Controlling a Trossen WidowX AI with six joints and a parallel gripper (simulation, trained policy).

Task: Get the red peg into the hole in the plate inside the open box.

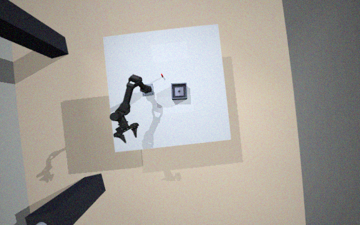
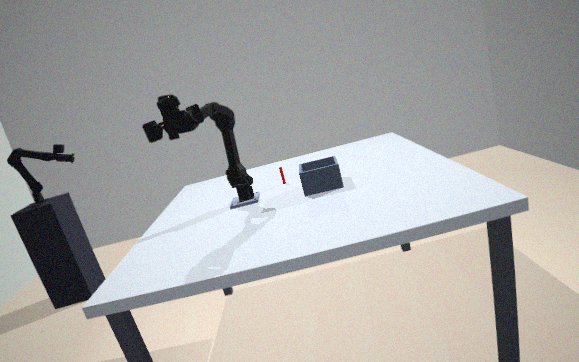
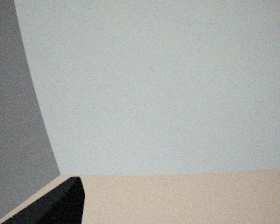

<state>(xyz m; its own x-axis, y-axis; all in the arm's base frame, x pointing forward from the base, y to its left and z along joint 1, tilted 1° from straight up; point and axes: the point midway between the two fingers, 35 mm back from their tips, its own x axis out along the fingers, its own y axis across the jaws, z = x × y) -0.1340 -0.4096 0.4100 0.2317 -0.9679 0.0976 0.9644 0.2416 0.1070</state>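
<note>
Now: the red peg 31 cm ahead of my gripper tip, 55 cm to the left of it and 39 cm below it. Round my gripper tip: plate 44 cm ahead, 33 cm to the left, 38 cm below; then grey box 44 cm ahead, 33 cm to the left, 40 cm below.
</note>
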